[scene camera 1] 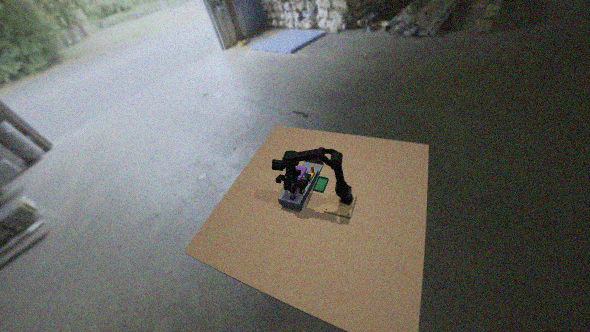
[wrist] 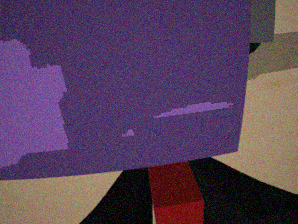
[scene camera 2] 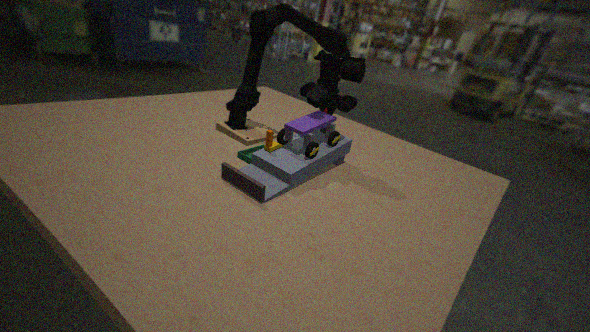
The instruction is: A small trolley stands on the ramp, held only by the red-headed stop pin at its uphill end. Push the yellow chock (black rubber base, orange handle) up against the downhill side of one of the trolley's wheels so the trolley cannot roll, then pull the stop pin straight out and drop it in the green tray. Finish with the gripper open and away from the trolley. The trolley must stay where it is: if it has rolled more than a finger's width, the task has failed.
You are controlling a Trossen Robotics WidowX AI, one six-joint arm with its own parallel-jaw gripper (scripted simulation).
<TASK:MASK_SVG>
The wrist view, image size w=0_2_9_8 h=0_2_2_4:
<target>gripper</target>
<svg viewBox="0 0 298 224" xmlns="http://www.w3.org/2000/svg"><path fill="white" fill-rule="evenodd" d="M149 169L138 168L122 171L118 175L116 183L112 184L105 196L101 198L100 204L97 204L96 208L88 213L88 217L85 217L78 224L153 224L152 189L150 189ZM188 161L190 168L192 168L194 179L196 179L198 186L200 186L200 192L205 200L204 221L202 221L202 224L298 224L297 193L290 193L289 190L286 192L286 190L277 188L277 186L271 186L270 184L263 183L263 181L253 179L249 175L243 175L243 173L231 168L230 165L225 165L221 161L212 159L212 157Z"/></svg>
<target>trolley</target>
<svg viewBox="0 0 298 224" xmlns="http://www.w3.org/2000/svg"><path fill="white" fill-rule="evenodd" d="M0 0L0 180L44 179L44 177L49 179L49 177L97 175L97 173L129 171L129 169L157 167L157 165L182 163L182 161L208 159L208 157L220 156L223 153L238 152L243 121L243 103L245 103L247 69L249 69L249 53L255 52L255 49L259 48L258 45L261 43L269 43L269 41L273 43L275 0Z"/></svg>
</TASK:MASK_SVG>
